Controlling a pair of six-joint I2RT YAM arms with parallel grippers.
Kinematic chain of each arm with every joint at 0, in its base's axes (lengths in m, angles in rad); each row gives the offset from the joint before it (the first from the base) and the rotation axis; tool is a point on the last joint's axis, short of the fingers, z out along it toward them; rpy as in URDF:
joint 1: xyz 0 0 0.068 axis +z
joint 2: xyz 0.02 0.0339 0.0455 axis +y
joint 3: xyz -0.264 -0.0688 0 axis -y
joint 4: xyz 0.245 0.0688 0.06 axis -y
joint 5: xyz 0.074 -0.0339 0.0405 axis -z
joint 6: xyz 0.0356 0 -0.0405 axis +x
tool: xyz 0 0 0 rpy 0 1.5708 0
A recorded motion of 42 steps. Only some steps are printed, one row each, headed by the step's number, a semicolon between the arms.
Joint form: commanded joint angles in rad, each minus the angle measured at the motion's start. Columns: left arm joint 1, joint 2, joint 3, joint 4, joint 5, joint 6; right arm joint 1, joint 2, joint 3, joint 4, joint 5, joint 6.
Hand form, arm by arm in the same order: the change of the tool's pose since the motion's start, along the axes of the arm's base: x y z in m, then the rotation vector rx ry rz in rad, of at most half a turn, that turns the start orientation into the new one. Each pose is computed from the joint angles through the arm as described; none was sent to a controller.
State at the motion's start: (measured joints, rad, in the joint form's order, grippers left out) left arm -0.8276 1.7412 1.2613 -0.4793 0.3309 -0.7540; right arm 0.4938 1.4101 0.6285 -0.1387 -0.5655 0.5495
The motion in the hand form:
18: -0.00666 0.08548 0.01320 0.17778 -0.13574 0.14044; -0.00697 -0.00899 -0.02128 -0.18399 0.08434 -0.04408
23: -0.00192 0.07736 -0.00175 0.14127 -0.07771 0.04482; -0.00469 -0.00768 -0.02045 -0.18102 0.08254 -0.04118
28: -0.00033 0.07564 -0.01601 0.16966 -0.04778 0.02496; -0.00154 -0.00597 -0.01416 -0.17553 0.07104 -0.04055
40: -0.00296 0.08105 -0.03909 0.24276 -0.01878 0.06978; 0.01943 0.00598 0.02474 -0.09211 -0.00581 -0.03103
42: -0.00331 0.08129 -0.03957 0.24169 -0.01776 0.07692; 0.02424 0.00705 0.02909 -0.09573 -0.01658 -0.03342
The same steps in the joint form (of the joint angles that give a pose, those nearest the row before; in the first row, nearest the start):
18: 0.1527 -0.2421 -0.1829 -0.1141 -0.1794 0.1361; -0.0029 0.0433 -0.0089 -0.1260 0.1253 -0.0344
23: 0.1536 -0.1825 -0.1806 -0.0948 -0.0742 0.1831; -0.0029 0.0516 0.0015 -0.1261 0.1222 -0.0364
28: 0.1531 -0.1448 -0.1915 -0.0928 -0.0686 0.1989; -0.0028 0.0464 0.0241 -0.1419 0.1223 -0.0381
40: 0.1551 -0.1190 -0.2480 -0.0694 -0.1247 0.1730; -0.0050 0.0349 0.1599 -0.1794 0.0834 -0.0321
42: 0.1548 -0.1205 -0.2520 -0.0648 -0.1269 0.1656; -0.0090 0.0447 0.1863 -0.1917 0.0891 -0.0394

